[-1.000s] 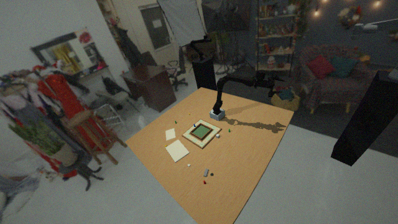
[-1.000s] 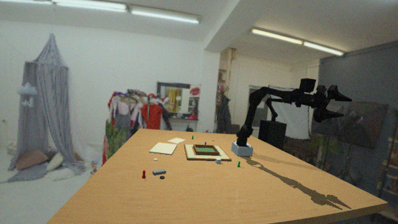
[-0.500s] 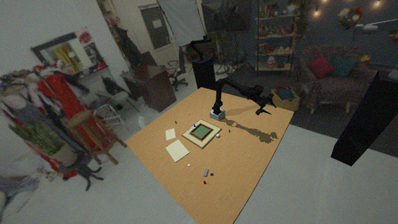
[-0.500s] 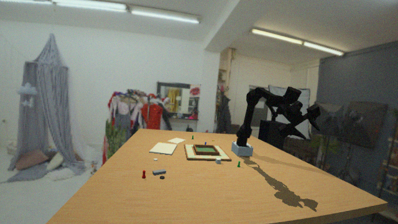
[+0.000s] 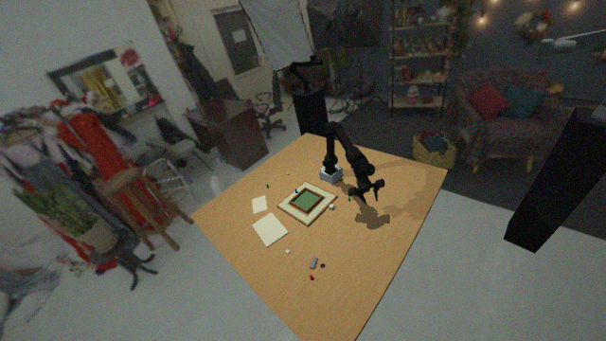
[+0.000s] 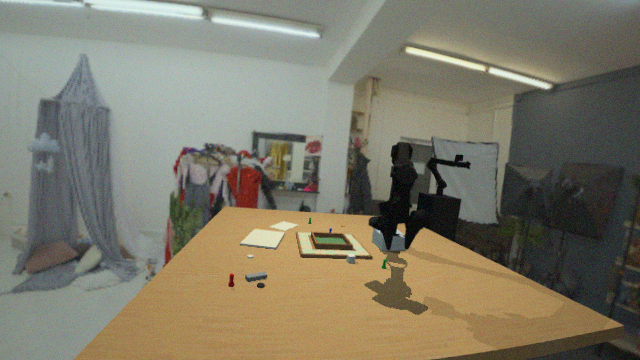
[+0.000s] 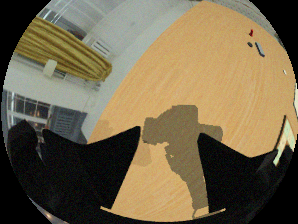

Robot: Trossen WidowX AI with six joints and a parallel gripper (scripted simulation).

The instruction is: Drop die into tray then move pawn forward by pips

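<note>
Right now my gripper tip is 240 mm to the left of the white die, 130 mm above it and 70 mm short of it. Round my gripper tip: grey block: 390 mm ahead, 140 mm below, 60 mm to the right; red pawn: 450 mm ahead, 130 mm below, 20 mm to the right; black disc: 370 mm ahead, 140 mm below, 20 mm to the right.
</note>
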